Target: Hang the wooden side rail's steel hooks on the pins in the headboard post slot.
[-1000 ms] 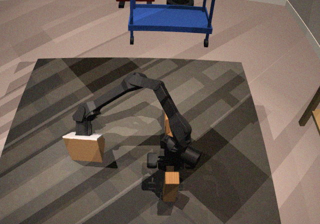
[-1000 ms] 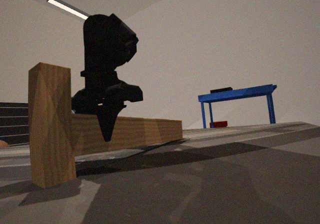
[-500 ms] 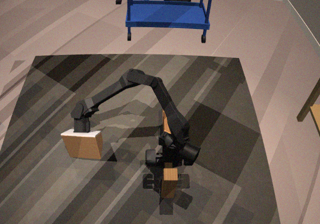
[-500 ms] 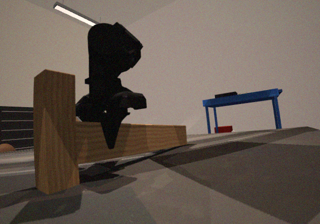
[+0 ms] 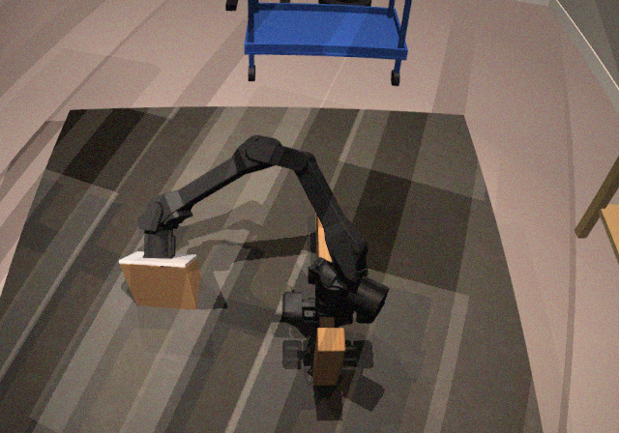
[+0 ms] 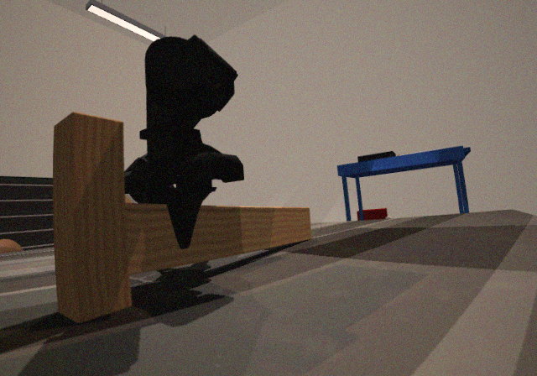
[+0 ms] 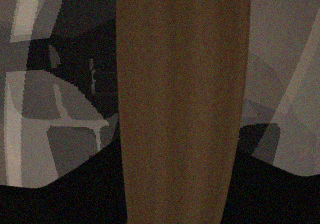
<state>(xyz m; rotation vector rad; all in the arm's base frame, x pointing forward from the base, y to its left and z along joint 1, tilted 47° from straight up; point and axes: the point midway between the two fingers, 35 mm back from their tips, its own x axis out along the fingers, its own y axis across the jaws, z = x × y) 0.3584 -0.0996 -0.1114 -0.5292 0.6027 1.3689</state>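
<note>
Now: gripper tip 10 mm past the headboard post, 100 mm to the left of it and 50 mm below it.
</note>
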